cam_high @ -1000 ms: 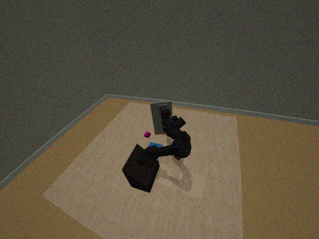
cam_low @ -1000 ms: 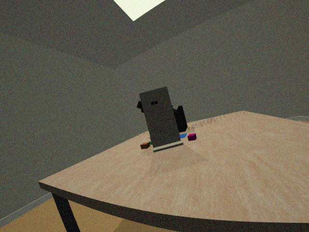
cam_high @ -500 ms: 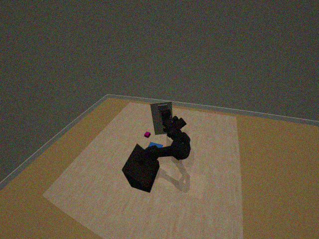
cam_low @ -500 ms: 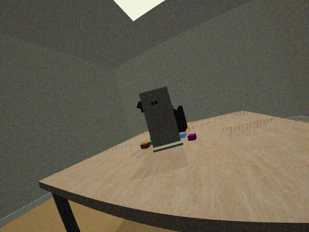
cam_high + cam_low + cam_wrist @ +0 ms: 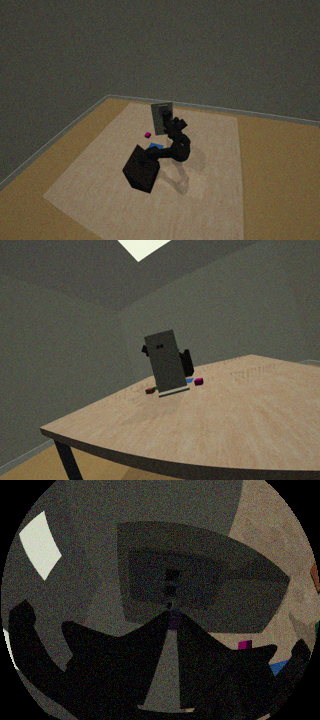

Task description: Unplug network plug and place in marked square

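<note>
My gripper tip is now 140 mm past the blue marked square, 50 mm to the right of it and 260 mm above it. The rest, counted from my gripper tip: network plug: 10 mm ahead; then grey upright panel: 60 mm ahead, 30 mm to the left, 100 mm below.
</note>
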